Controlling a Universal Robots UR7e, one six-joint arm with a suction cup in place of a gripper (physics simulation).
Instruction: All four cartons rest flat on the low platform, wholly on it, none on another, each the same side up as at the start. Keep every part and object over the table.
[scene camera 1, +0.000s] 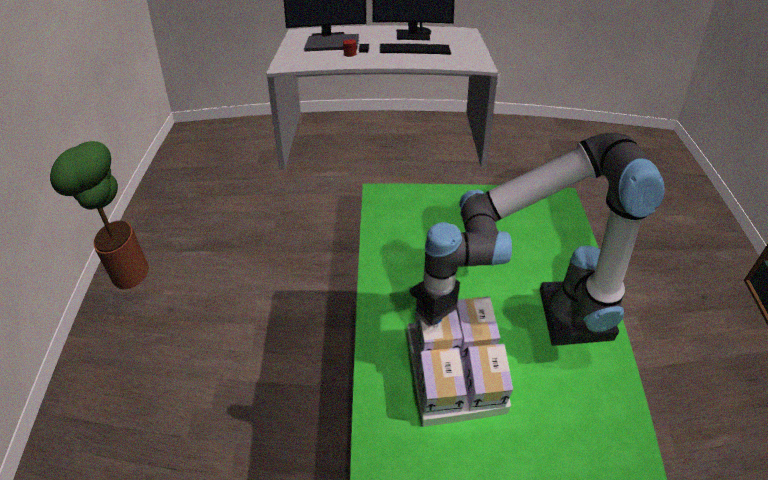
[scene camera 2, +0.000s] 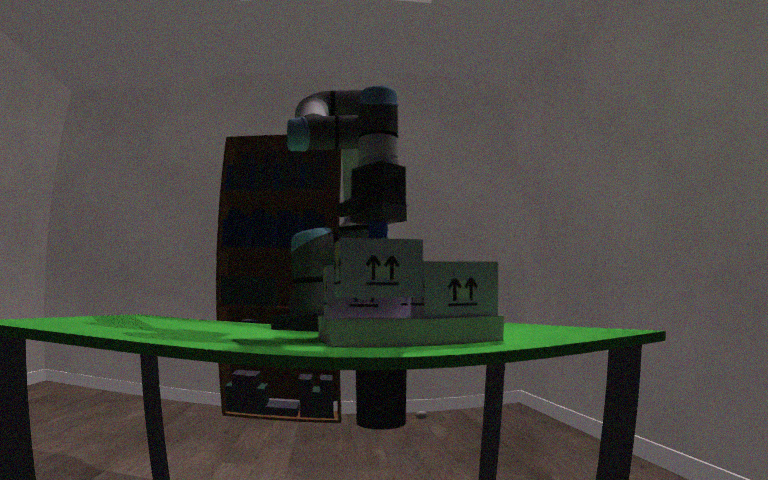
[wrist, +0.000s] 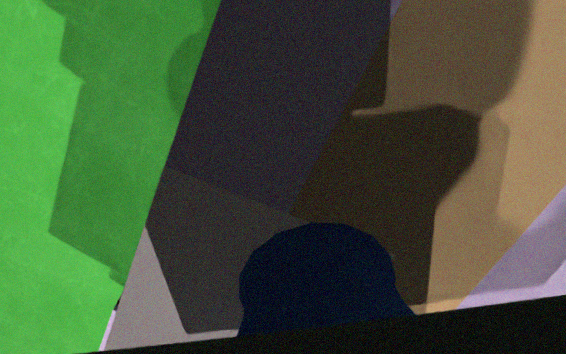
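Pixels of known places: hand at its tool point: (scene camera 2: 378, 248) (wrist: 310, 253); arm's base at its link origin: (scene camera 1: 572, 307) (scene camera 2: 315, 314).
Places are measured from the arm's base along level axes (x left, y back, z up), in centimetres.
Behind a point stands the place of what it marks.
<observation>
My suction gripper (scene camera 1: 434, 321) {y -46.9, x 8.4, z 13.1 cm} (scene camera 2: 377, 230) (wrist: 317, 280) is on the top of a lilac carton (scene camera 1: 447, 337) {y -44.7, x 14.8, z 14.4 cm} (scene camera 2: 353, 254) {y -50.8, x 3.4, z 11.5 cm} (wrist: 240, 110) {y -49.9, x 5.4, z 14.3 cm} with tan tape and holds it upright. In scene camera 2 its underside is a little above the low platform (scene camera 1: 464, 418) {y -40.7, x 31.0, z -2.6 cm} (scene camera 2: 413, 332) {y -52.3, x 13.5, z -2.0 cm}, over the back left corner as scene camera 1 shows it. A front left carton (scene camera 1: 438, 390) {y -48.5, x 28.0, z 10.5 cm} (scene camera 2: 461, 271) {y -51.5, x 22.6, z 8.7 cm}, a front right carton (scene camera 1: 489, 376) {y -35.1, x 25.8, z 10.5 cm} and a back right carton (scene camera 1: 474, 326) {y -36.2, x 9.6, z 10.5 cm} stand upright on the platform. The held carton's base is hidden in scene camera 1.
The green table (scene camera 1: 396, 447) {y -59.4, x 36.8, z -4.4 cm} (scene camera 2: 577, 336) {y -60.8, x 43.4, z -4.4 cm} carries the platform and the arm's black base (scene camera 1: 583, 337) {y 0.7, x 11.2, z -1.0 cm}. The standing cartons are close to the held one, in front and to its right in scene camera 1. A white desk (scene camera 1: 317, 65) and a potted plant (scene camera 1: 121, 263) stand off the table.
</observation>
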